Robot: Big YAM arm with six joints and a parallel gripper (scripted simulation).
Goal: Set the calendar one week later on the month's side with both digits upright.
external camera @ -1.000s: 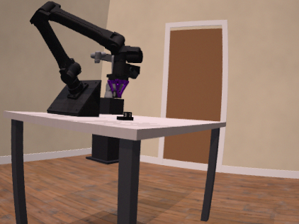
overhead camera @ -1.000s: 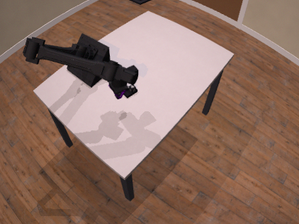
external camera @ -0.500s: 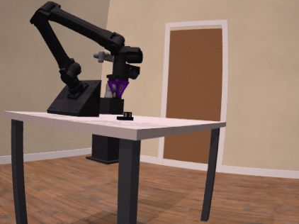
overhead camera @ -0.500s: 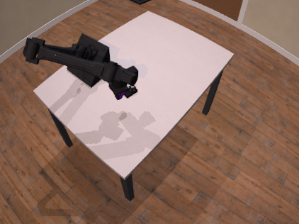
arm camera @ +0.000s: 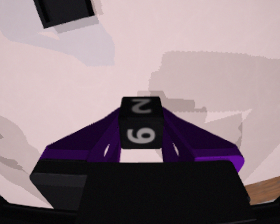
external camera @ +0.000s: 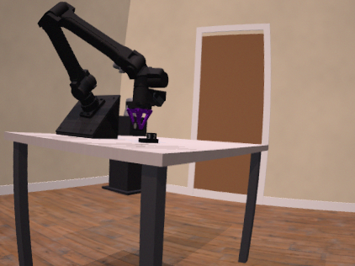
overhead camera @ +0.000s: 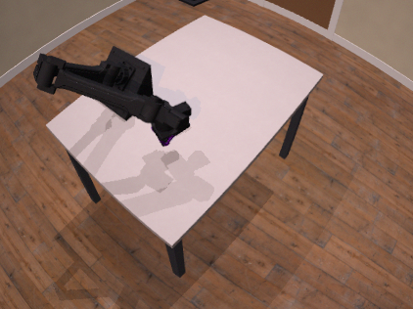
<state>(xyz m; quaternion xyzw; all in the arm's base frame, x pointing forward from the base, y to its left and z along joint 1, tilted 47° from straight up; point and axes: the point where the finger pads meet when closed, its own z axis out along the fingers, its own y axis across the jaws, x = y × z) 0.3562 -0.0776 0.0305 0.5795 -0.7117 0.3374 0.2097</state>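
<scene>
My hand is 40 mm past the black tray, 120 mm to the right of it and 50 mm above it. Also, from my hand: black date cube (right at my hand).
</scene>
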